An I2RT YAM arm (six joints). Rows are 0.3 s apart.
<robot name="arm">
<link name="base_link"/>
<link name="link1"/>
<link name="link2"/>
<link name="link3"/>
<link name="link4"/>
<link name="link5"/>
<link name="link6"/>
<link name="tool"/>
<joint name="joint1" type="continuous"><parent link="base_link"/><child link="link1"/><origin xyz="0 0 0.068"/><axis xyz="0 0 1"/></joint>
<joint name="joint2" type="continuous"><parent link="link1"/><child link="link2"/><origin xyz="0.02 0.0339 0.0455"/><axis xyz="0 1 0"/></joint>
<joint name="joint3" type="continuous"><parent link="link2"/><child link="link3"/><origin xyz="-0.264 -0.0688 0"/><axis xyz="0 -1 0"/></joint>
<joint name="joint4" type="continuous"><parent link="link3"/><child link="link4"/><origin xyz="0.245 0.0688 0.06"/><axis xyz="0 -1 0"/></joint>
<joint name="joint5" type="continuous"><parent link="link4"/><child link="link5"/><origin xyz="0.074 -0.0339 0.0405"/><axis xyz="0 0 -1"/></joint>
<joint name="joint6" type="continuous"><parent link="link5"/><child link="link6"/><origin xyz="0.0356 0 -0.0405"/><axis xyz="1 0 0"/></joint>
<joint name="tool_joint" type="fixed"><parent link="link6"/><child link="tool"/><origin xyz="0 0 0" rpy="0 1.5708 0"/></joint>
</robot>
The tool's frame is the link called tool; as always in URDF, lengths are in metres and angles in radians. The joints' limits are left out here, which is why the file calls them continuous.
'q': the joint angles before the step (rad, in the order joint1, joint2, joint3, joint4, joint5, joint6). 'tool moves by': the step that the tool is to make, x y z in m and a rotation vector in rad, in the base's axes. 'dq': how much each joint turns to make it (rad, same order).
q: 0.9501 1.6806 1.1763 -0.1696 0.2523 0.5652
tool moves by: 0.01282 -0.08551 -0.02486 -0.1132 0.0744 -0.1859
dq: -0.1870 -0.1530 -0.2186 -0.0648 0.0115 -0.0142
